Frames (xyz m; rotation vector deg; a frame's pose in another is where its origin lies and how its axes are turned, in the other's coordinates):
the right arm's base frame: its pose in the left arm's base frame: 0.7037 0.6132 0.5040 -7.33 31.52 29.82
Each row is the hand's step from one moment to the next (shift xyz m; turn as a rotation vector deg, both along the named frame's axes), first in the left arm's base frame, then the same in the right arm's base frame.
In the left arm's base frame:
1: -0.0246 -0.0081 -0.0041 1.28 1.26 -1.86
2: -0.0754 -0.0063 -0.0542 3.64 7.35 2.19
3: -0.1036 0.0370 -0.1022 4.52 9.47 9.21
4: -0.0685 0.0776 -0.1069 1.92 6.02 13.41
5: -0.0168 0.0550 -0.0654 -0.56 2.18 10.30
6: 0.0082 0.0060 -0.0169 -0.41 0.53 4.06
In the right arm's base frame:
1: -0.0193 0.0053 -0.0170 2.47 0.40 -0.66
2: -0.0289 0.0315 -0.0827 4.70 4.55 5.41
3: -0.0050 0.0821 -0.1256 2.55 6.09 12.30
4: 0.0407 0.0993 -0.1030 -3.07 4.50 13.79
5: 0.0465 0.0546 -0.0494 -4.91 2.38 9.02
6: 0.0175 0.0007 -0.0090 -2.22 0.75 3.39

